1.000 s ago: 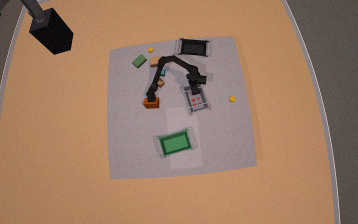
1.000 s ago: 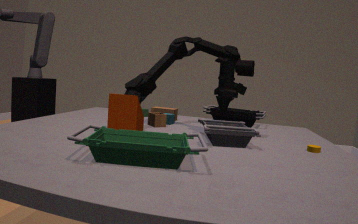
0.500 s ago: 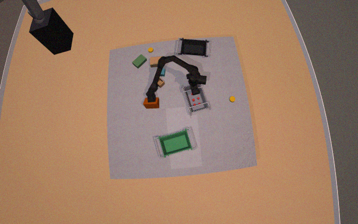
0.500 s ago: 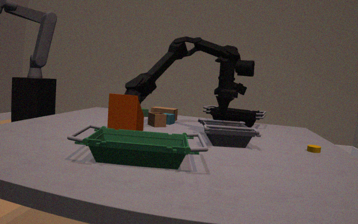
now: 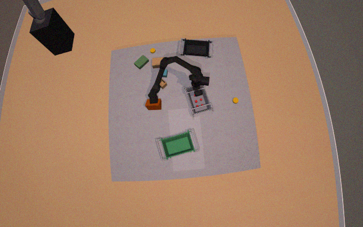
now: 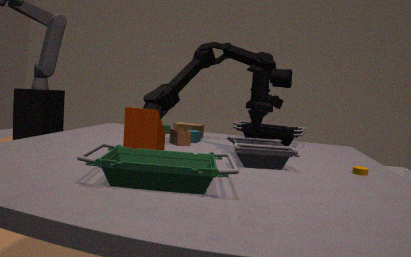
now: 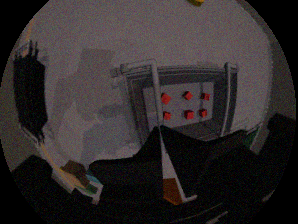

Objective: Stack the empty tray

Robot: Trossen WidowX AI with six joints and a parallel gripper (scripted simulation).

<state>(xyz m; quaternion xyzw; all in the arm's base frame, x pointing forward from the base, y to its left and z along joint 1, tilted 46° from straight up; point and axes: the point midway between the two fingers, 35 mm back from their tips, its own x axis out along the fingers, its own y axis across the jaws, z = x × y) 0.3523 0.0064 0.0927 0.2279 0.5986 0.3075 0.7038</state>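
The green tray lies 20 cm behind my gripper tip, 44 cm to the right of it and 4 cm below it. Also, from my gripper tip: small box: 28 cm behind, 11 cm to the left, 7 cm below; cyan block: 25 cm behind, 21 cm to the left, 6 cm below; tan block: 29 cm behind, 33 cm to the left, 6 cm below.
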